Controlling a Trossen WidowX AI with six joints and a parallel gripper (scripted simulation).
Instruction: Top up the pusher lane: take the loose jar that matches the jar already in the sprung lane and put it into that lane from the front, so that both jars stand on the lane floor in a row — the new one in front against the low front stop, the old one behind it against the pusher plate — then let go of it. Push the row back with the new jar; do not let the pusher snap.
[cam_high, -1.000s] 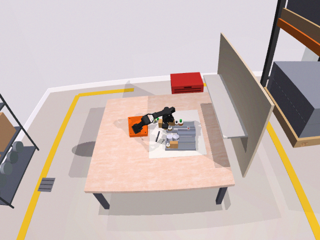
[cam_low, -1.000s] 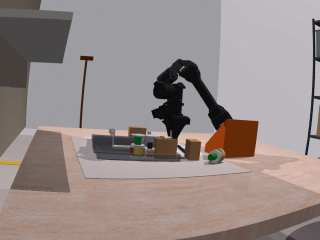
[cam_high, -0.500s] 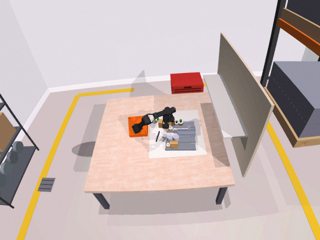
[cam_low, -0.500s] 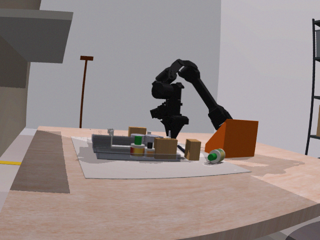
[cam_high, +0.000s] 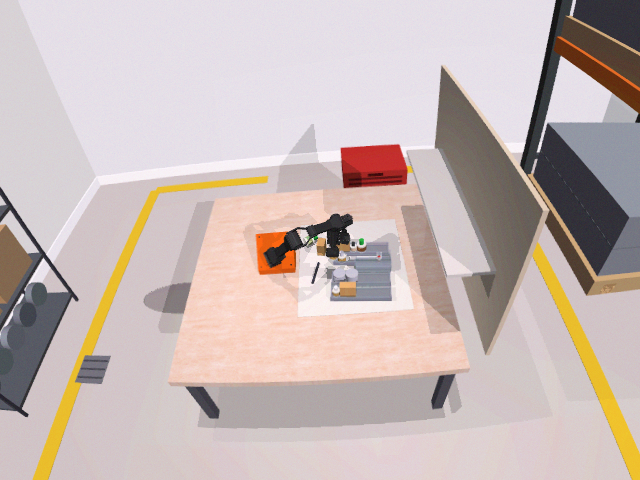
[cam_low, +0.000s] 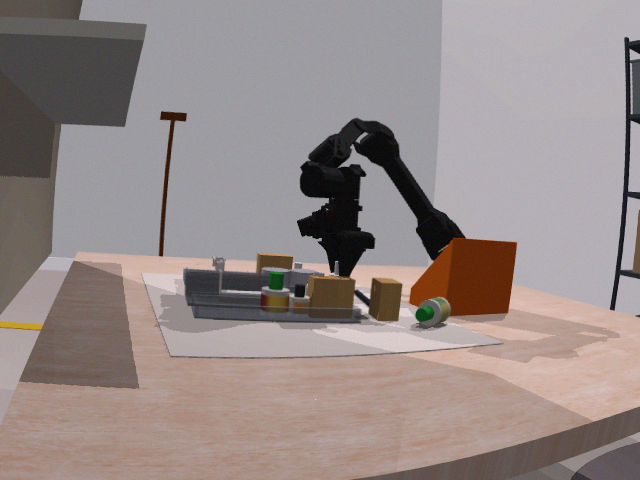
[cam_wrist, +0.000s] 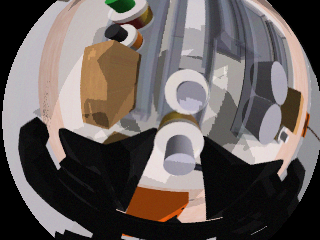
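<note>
The black-lidded jar is 11 cm ahead of my gripper tip, 6 cm to the left of it and 2 cm below it. From my gripper tip the other things lie so: pusher plate (14 cm ahead, 6 cm to the right, 1 cm below); sprung lane (16 cm ahead, 6 cm to the right, 4 cm below).
</note>
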